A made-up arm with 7 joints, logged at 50 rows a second.
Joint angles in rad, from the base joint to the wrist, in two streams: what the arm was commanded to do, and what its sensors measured. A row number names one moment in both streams.
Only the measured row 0 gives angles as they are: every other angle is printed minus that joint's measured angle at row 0.
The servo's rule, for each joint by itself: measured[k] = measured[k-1] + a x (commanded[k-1-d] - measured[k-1]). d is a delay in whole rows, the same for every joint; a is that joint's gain. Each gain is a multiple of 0.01, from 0.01 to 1. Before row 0 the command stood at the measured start. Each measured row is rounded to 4 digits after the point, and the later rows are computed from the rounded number. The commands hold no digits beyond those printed.
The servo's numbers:
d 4
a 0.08 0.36 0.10 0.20 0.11 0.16 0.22
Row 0, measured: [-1.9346, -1.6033, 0.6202, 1.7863, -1.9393, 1.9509, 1.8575]
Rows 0 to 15, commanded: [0.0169, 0.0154, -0.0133, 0.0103, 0.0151, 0.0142, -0.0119]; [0.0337, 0.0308, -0.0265, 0.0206, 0.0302, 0.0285, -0.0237]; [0.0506, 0.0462, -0.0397, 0.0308, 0.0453, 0.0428, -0.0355]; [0.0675, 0.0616, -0.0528, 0.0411, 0.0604, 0.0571, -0.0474]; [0.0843, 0.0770, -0.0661, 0.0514, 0.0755, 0.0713, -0.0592]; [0.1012, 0.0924, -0.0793, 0.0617, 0.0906, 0.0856, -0.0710]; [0.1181, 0.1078, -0.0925, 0.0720, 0.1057, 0.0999, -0.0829]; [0.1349, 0.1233, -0.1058, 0.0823, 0.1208, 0.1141, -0.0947]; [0.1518, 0.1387, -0.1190, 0.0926, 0.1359, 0.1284, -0.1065]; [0.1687, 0.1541, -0.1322, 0.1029, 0.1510, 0.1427, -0.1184]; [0.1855, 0.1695, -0.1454, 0.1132, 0.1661, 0.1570, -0.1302]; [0.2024, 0.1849, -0.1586, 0.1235, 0.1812, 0.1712, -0.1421]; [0.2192, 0.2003, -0.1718, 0.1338, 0.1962, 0.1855, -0.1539]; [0.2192, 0.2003, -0.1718, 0.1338, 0.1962, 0.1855, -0.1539]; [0.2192, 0.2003, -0.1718, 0.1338, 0.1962, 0.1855, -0.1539]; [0.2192, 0.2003, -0.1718, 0.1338, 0.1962, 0.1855, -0.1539]
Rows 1 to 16, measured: [0.0000, 0.0000, 0.0000, 0.0000, 0.0000, 0.0000, 0.0000]; [0.0000, 0.0000, 0.0000, 0.0000, 0.0000, 0.0000, 0.0000]; [0.0000, 0.0000, 0.0000, 0.0000, 0.0000, 0.0000, 0.0000]; [0.0000, 0.0000, 0.0000, 0.0000, 0.0000, 0.0000, 0.0000]; [0.0014, 0.0055, -0.0013, 0.0021, 0.0017, 0.0023, -0.0026]; [0.0040, 0.0146, -0.0038, 0.0058, 0.0048, 0.0065, -0.0072]; [0.0077, 0.0260, -0.0074, 0.0108, 0.0093, 0.0123, -0.0134]; [0.0125, 0.0388, -0.0119, 0.0169, 0.0149, 0.0195, -0.0209]; [0.0182, 0.0526, -0.0173, 0.0238, 0.0216, 0.0278, -0.0293]; [0.0248, 0.0669, -0.0235, 0.0314, 0.0292, 0.0370, -0.0385]; [0.0323, 0.0816, -0.0304, 0.0395, 0.0376, 0.0471, -0.0483]; [0.0405, 0.0966, -0.0379, 0.0481, 0.0468, 0.0578, -0.0585]; [0.0494, 0.1118, -0.0460, 0.0570, 0.0566, 0.0691, -0.0691]; [0.0589, 0.1270, -0.0546, 0.0662, 0.0670, 0.0809, -0.0799]; [0.0690, 0.1423, -0.0637, 0.0756, 0.0779, 0.0931, -0.0910]; [0.0797, 0.1576, -0.0732, 0.0852, 0.0893, 0.1056, -0.1022]
